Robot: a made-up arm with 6 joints. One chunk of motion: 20 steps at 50 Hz.
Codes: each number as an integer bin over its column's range. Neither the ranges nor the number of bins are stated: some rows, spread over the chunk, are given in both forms.
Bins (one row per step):
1: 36 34 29 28 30 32
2: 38 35 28 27 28 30
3: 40 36 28 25 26 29
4: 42 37 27 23 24 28
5: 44 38 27 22 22 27
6: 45 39 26 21 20 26
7: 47 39 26 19 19 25
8: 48 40 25 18 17 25
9: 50 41 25 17 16 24
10: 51 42 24 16 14 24
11: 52 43 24 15 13 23
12: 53 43 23 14 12 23
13: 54 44 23 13 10 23
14: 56 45 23 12 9 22
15: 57 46 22 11 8 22
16: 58 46 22 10 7 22
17: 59 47 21 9 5 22
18: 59 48 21 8 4 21
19: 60 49 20 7 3 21
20: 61 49 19 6 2 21
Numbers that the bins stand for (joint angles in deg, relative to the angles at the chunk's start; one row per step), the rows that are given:
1: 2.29 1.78 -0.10 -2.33 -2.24 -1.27
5: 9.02 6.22 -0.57 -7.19 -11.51 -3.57
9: 14.06 9.56 -1.05 -11.24 -18.46 -4.95
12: 16.59 11.78 -1.52 -13.67 -23.10 -5.41
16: 20.79 15.11 -1.76 -16.90 -28.89 -5.87
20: 23.32 18.44 -2.48 -20.14 -34.68 -6.33
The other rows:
2: 3.97 2.89 -0.33 -3.14 -4.56 -2.19
3: 5.65 4.00 -0.33 -4.76 -6.87 -2.65
4: 7.33 5.11 -0.57 -6.38 -9.19 -3.11
6: 9.86 7.33 -0.81 -8.00 -13.83 -4.03
7: 11.54 7.33 -0.81 -9.62 -14.98 -4.49
8: 12.38 8.44 -1.05 -10.43 -17.30 -4.49
10: 14.90 10.67 -1.29 -12.05 -20.78 -4.95
11: 15.75 11.78 -1.29 -12.86 -21.94 -5.41
13: 17.43 12.89 -1.52 -14.48 -25.41 -5.41
14: 19.11 14.00 -1.52 -15.29 -26.57 -5.87
15: 19.95 15.11 -1.76 -16.10 -27.73 -5.87
17: 21.63 16.22 -2.00 -17.71 -31.21 -5.87
18: 21.63 17.33 -2.00 -18.52 -32.37 -6.33
19: 22.48 18.44 -2.24 -19.33 -33.52 -6.33

